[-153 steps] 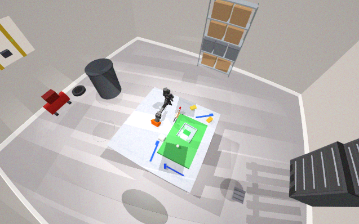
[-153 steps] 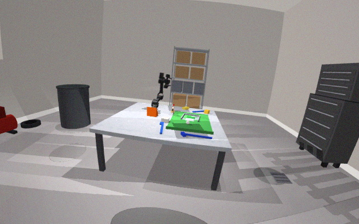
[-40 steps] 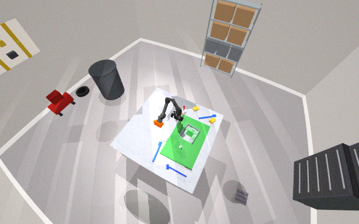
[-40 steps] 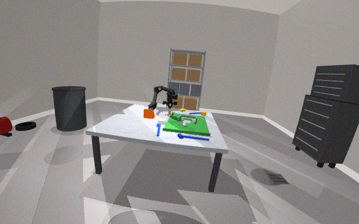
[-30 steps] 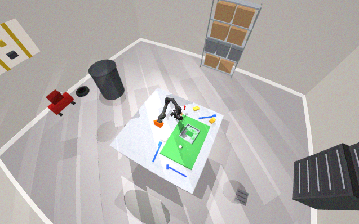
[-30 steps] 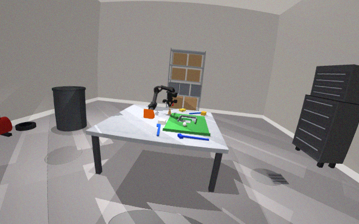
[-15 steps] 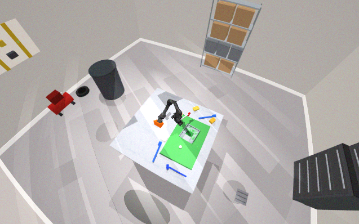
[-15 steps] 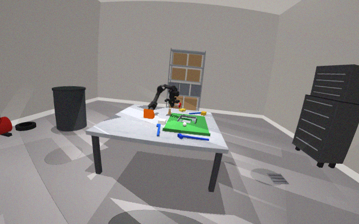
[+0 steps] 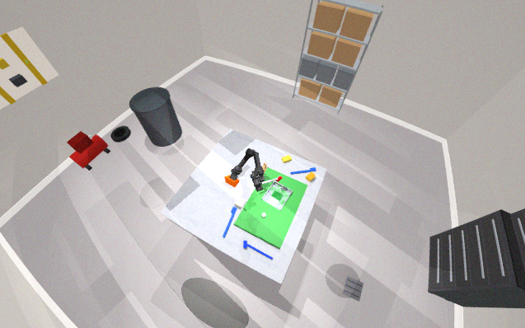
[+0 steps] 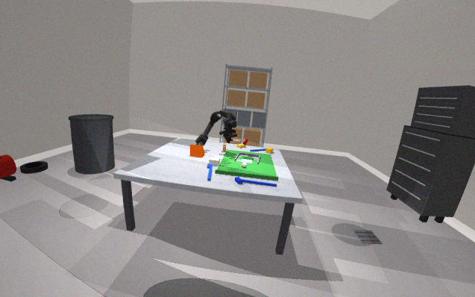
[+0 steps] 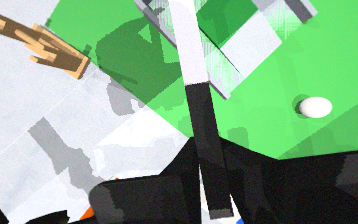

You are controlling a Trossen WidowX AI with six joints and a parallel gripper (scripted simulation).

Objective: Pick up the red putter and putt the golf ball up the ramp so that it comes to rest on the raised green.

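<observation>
The white cube is 70 mm behind my gripper tip, 180 mm to the right of it and 130 mm below it. Round my gripper tip: red putter: 60 mm ahead, 100 mm to the left, 10 mm above; then white golf ball: 190 mm ahead, 160 mm to the right, 130 mm below; then wooden piece: 100 mm behind, 280 mm to the left, 120 mm below.
</observation>
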